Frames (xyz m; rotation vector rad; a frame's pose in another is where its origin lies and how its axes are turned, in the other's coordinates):
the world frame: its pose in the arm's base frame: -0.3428 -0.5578 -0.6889 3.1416 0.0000 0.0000
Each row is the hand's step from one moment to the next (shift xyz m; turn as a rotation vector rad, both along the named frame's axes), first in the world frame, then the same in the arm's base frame.
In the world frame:
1: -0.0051 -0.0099 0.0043 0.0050 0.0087 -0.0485
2: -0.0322 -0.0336 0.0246 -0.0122 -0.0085 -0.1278
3: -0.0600 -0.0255 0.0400 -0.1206 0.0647 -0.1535
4: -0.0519 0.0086 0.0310 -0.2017 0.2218 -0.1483
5: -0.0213 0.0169 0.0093 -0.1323 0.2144 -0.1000
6: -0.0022 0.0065 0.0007 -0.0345 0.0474 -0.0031
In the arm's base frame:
1: -0.0051 0.0099 -0.0043 0.0050 -0.0087 0.0485
2: -0.0322 0.0336 -0.0246 -0.0122 0.0085 0.1278
3: -0.0600 0.0255 -0.0400 -0.1206 -0.0647 0.1535
4: -0.0519 -0.0086 -0.0310 -0.2017 -0.2218 0.1483
5: -0.0213 -0.0169 -0.0093 -0.1323 -0.2144 0.1000
6: -0.0022 -0.0065 -0.0007 -0.0345 -0.0474 0.0031

